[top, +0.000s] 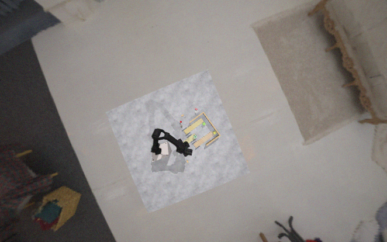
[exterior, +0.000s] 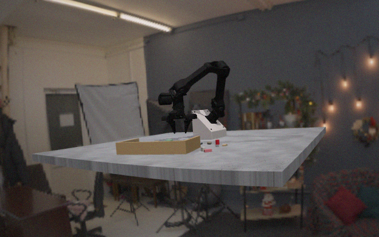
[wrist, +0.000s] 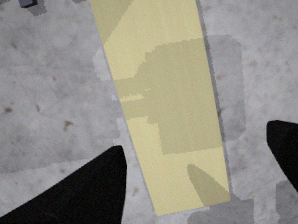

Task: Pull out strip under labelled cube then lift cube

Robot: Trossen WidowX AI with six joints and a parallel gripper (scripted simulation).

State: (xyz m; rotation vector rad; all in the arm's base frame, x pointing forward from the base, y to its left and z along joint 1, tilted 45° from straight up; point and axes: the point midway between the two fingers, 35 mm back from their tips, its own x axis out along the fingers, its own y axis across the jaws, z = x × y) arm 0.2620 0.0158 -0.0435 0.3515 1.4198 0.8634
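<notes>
Right now the pale yellow strip is 4 cm ahead of my gripper tip, 3 cm to the left of it and 5 cm below it. The rest, counted from my gripper tip: labelled cube (15 cm ahead, 6 cm to the left, 3 cm below).
</notes>
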